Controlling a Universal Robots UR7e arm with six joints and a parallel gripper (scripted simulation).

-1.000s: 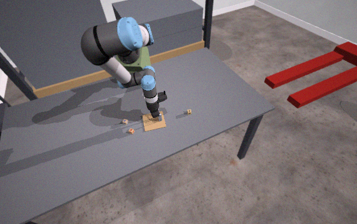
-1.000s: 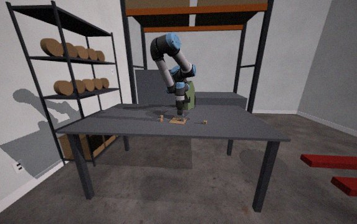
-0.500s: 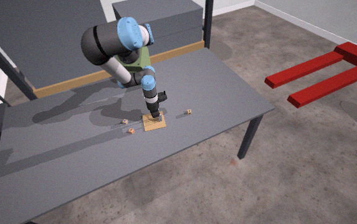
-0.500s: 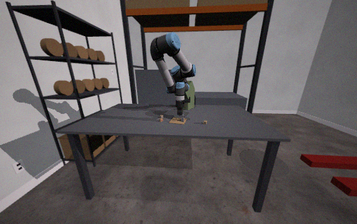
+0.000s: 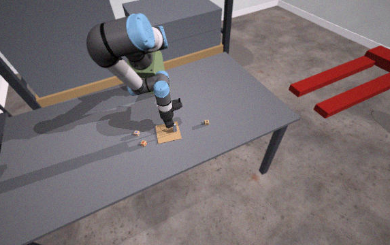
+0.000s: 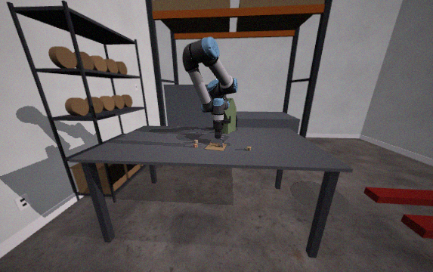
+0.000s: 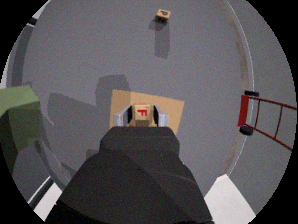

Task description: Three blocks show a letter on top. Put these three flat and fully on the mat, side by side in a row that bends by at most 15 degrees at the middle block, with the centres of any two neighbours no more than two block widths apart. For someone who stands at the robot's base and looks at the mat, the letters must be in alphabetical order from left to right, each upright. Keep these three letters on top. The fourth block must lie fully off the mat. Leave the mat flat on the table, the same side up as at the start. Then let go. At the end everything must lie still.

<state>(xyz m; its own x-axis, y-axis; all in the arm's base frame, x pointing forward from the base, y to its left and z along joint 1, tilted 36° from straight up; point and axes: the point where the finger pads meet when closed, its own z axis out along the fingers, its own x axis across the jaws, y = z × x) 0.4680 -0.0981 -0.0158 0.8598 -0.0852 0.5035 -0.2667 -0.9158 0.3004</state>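
The tan mat lies 1 cm behind my hand, 4 cm to the right of it and 3 cm below it.
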